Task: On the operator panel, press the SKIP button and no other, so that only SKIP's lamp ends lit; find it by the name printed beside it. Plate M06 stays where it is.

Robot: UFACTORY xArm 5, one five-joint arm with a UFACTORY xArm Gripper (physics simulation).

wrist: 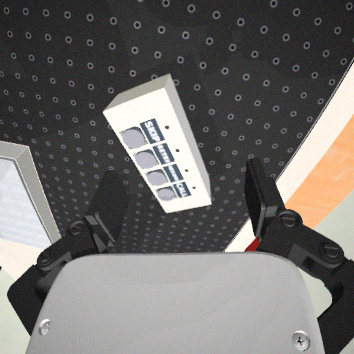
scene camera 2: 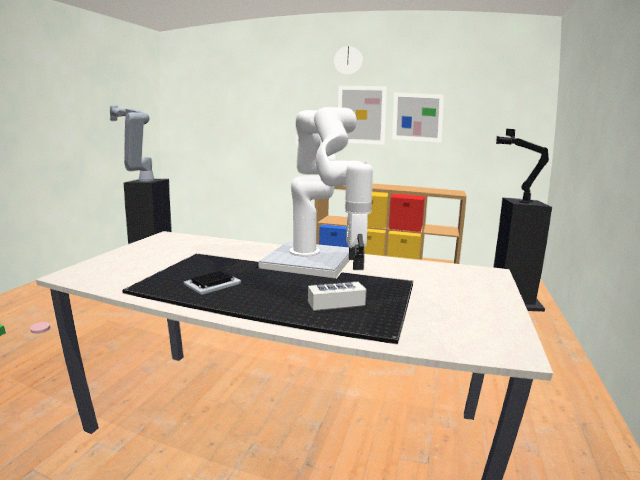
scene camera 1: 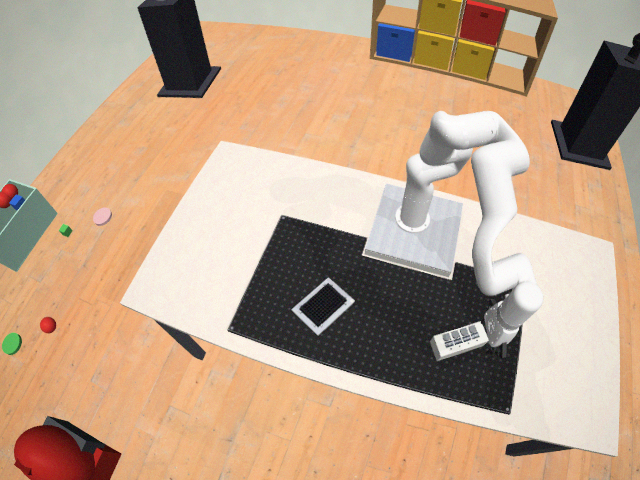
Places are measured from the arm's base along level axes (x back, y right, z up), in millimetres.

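Pixels of known places: gripper, fingertip midpoint: (wrist: 181, 179) (scene camera 2: 356, 264) (scene camera 1: 488, 337); arm's base at its link origin: (scene camera 2: 304, 252) (scene camera 1: 412, 218).
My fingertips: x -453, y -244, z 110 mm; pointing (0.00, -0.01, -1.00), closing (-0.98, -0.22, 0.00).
Note:
For each thing: its top centre in the pictures, then the offset to it from my fingertips. "*": a spot on its surface instead. Level surfaces: height alone.
- operator panel at its top centre: (wrist: 164, 166) (scene camera 2: 337, 286) (scene camera 1: 462, 338) dx +19, dy +56, dz -82 mm
- SKIP button at its top centre: (wrist: 132, 138) dx +54, dy +22, dz -82 mm
- CALL button at its top centre: (wrist: 165, 194) dx +17, dy +104, dz -82 mm
- pale-framed plate with a black mesh, surface spot: (scene camera 1: 307, 321) * dx +14, dy +534, dz -126 mm
- black perforated mat at its surface level: dz -137 mm
- pale table at its surface level: dz -151 mm
The operator panel (scene camera 1: 459, 341) (scene camera 2: 337, 298) (wrist: 192, 165) is a white box on the black mat, with several grey round buttons in a row. In the wrist view the SKIP button (wrist: 134, 137) is at the far end and the CALL button (wrist: 166, 194) at the near end; the middle labels are hard to read. The small lamp dots beside the labels look dark. My gripper (scene camera 1: 499, 350) (scene camera 2: 357, 257) (wrist: 181, 179) is open and empty, raised above the mat by the panel's right end in scene camera 1. A pale-framed plate with a black mesh (scene camera 1: 307, 321) (scene camera 2: 201, 289) lies to the left; no M06 label is readable.
The panel and plate are on the black perforated mat (scene camera 1: 372, 351) (scene camera 2: 258, 304). The robot's grey base block (scene camera 1: 382, 237) (scene camera 2: 279, 262) (wrist: 42, 200) stands at the mat's back edge. The pale table (scene camera 1: 196, 206) (scene camera 2: 465, 310) surrounds the mat.

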